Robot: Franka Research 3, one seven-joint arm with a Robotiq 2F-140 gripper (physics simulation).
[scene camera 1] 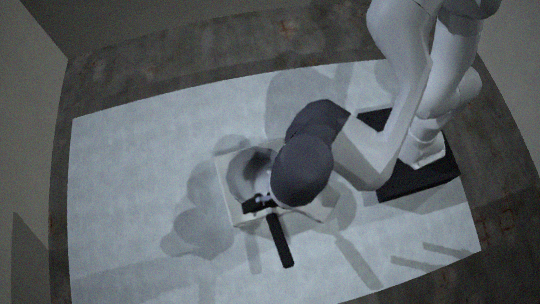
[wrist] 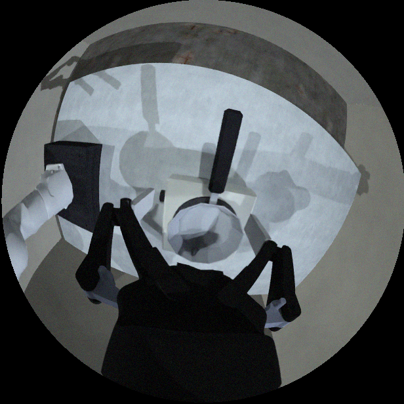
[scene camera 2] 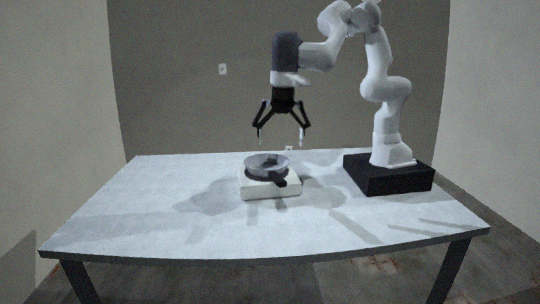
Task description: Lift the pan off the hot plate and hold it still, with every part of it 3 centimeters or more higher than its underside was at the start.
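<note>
The grey round pan (scene camera 1: 245, 177) (scene camera 2: 260, 167) (wrist: 205, 235) sits upright on the cream hot plate (scene camera 1: 233, 207) (scene camera 2: 270, 191) (wrist: 182, 188). Its black handle (scene camera 1: 280, 242) (scene camera 2: 277, 179) (wrist: 226, 150) sticks out past the hot plate's edge, toward the front of the table in scene camera 2. My gripper (scene camera 2: 280, 143) (wrist: 201, 209) is open and empty and points down. Its fingertips are above the pan's rim, with a visible gap in scene camera 2. In the wrist view the bowl shows between the spread fingers, and the handle lies beyond them. In scene camera 1 the wrist hides part of the pan and most of the gripper.
The white table (scene camera 1: 125, 200) (scene camera 2: 150, 240) (wrist: 190, 105) carries the hot plate near its middle. The arm's black base block (scene camera 1: 420, 180) (scene camera 2: 395, 182) (wrist: 80, 190) stands to the right in the scene views. A small dark knob (wrist: 162, 195) is on the hot plate's side.
</note>
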